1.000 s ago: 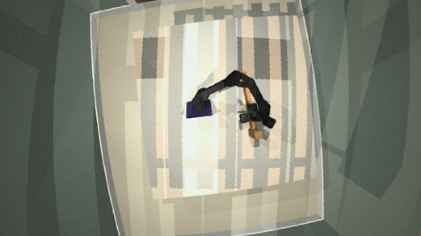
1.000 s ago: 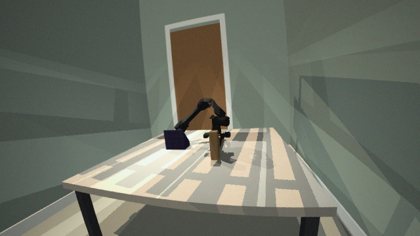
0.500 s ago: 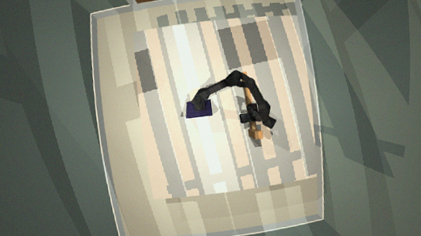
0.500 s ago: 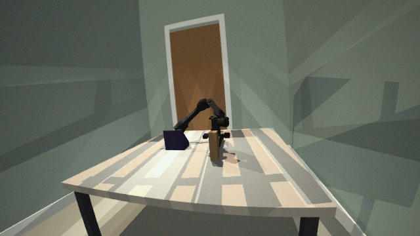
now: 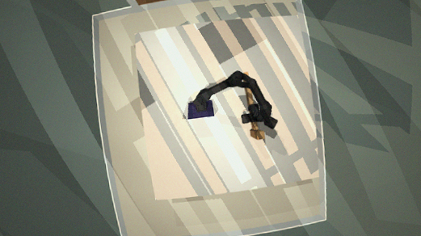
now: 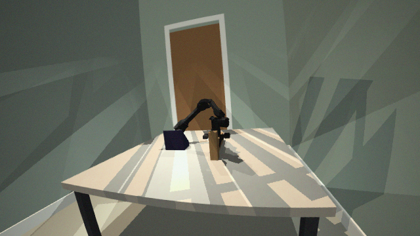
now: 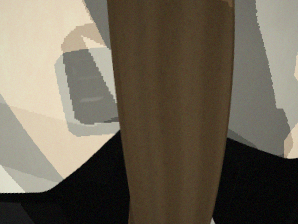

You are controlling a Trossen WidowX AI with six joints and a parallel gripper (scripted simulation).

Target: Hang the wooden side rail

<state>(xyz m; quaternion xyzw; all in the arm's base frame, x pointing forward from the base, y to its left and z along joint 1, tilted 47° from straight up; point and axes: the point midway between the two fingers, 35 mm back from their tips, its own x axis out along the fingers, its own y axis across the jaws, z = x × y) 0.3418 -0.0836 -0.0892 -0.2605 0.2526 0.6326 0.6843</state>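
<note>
Right now my gripper tip is 12 cm to the left of the headboard post and 5 cm below it.
</note>
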